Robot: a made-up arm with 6 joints. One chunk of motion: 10 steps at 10 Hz.
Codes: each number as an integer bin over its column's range. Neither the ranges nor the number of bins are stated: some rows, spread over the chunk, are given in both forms.
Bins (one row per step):
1: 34 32 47 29 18 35
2: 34 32 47 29 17 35
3: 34 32 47 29 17 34
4: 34 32 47 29 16 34
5: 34 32 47 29 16 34
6: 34 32 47 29 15 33
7: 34 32 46 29 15 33
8: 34 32 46 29 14 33
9: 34 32 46 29 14 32
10: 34 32 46 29 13 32
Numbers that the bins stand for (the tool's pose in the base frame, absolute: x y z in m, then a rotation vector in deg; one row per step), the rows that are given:
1: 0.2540 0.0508 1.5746 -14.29 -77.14 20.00
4: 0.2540 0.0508 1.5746 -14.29 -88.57 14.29
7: 0.2540 0.0508 1.4730 -14.29 -94.29 8.57
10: 0.2540 0.0508 1.4730 -14.29 -105.71 2.86
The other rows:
2: 0.2540 0.0508 1.5746 -14.29 -82.86 20.00
3: 0.2540 0.0508 1.5746 -14.29 -82.86 14.29
5: 0.2540 0.0508 1.5746 -14.29 -88.57 14.29
6: 0.2540 0.0508 1.5746 -14.29 -94.29 8.57
8: 0.2540 0.0508 1.4730 -14.29 -100.00 8.57
9: 0.2540 0.0508 1.4730 -14.29 -100.00 2.86

